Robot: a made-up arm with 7 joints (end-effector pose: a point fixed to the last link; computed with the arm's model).
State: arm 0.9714 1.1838 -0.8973 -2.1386 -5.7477 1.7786 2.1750
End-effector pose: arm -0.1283 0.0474 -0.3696 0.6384 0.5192 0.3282 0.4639
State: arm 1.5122 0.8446 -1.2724 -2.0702 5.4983 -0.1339 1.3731
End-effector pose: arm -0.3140 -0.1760 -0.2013 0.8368 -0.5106 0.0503 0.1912
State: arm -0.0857 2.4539 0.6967 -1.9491 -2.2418 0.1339 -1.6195
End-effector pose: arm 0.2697 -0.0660 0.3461 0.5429 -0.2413 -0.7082 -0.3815
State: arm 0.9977 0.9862 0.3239 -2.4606 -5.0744 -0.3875 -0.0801
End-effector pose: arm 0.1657 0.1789 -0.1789 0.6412 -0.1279 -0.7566 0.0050
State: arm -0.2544 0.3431 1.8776 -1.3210 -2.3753 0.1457 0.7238
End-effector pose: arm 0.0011 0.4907 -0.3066 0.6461 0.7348 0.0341 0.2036
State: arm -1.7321 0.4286 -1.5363 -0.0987 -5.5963 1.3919 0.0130
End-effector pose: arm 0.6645 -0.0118 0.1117 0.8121 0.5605 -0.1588 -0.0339
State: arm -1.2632 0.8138 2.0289 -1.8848 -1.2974 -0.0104 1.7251
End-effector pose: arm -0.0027 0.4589 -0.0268 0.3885 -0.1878 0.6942 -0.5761
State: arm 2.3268 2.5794 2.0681 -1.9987 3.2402 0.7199 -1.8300
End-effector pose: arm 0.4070 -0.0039 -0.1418 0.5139 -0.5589 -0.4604 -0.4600
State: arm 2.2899 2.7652 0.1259 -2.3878 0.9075 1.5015 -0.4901
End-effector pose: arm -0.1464 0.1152 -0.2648 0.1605 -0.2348 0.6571 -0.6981
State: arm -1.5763 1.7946 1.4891 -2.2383 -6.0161 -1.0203 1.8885
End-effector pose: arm -0.3295 0.1397 0.0791 0.4470 -0.2202 0.4197 0.7586
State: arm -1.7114 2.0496 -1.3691 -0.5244 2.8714 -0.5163 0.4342
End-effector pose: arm 0.0843 0.6049 0.2713 0.1971 0.1820 0.8297 -0.4895
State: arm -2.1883 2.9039 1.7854 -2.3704 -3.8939 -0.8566 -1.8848
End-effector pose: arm -0.1535 -0.1390 -0.2555 0.9812 -0.1784 -0.0697 -0.0227
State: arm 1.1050 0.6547 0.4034 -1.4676 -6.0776 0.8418 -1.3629
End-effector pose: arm -0.1273 0.4076 -0.3493 0.7883 0.1709 0.3470 -0.4786
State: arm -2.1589 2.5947 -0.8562 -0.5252 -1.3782 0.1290 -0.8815
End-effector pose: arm -0.3119 0.5747 0.1378 0.5256 0.6433 0.5530 -0.0643
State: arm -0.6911 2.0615 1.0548 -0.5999 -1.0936 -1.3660 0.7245
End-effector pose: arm -0.0912 0.4729 0.4573 0.1794 0.6464 -0.5995 -0.4365
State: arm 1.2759 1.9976 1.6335 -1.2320 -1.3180 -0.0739 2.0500
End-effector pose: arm 0.3741 0.3662 0.2795 0.5104 0.4771 -0.6637 -0.2672
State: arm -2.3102 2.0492 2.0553 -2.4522 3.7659 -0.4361 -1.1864
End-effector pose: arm -0.1055 0.1156 -0.2617 0.8000 -0.0102 0.2985 0.5203
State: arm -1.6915 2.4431 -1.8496 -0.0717 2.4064 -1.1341 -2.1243
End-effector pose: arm -0.3196 0.5701 0.1614 0.1063 0.8620 0.3282 0.3713
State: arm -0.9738 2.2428 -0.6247 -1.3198 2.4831 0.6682 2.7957
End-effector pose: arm 0.2287 0.3845 0.3672 0.0255 0.6793 -0.0074 -0.7334
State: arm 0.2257 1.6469 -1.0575 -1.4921 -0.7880 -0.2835 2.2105
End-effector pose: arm 0.0917 0.4153 -0.3438 0.9973 -0.0141 -0.0513 -0.0510
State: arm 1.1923 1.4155 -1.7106 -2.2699 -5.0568 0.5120 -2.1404
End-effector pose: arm -0.3404 -0.0375 -0.1032 0.4556 -0.7300 -0.1423 -0.4892
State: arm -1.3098 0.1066 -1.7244 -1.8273 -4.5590 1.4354 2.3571
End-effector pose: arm 0.1341 -0.3829 -0.2445 0.9367 0.2484 0.1713 0.1776
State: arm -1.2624 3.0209 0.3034 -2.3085 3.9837 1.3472 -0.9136
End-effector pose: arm -0.0266 -0.1605 0.3062 0.6292 -0.1596 -0.2794 -0.7075
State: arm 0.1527 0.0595 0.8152 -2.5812 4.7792 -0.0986 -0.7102
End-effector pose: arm 0.1683 0.2033 -0.0354 0.1594 0.9468 -0.0251 -0.2784
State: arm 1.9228 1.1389 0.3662 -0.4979 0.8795 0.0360 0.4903
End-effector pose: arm -0.4421 0.4746 0.1660 0.6350 0.6902 0.2026 0.2816
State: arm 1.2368 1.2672 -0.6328 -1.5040 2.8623 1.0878 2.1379
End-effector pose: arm -0.2860 0.2959 -0.3566 0.4282 -0.1379 -0.4584 -0.7665
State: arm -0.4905 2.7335 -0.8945 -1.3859 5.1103 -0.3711 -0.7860
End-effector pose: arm 0.1664 0.4057 0.3595 0.1582 -0.2677 -0.6030 0.7346
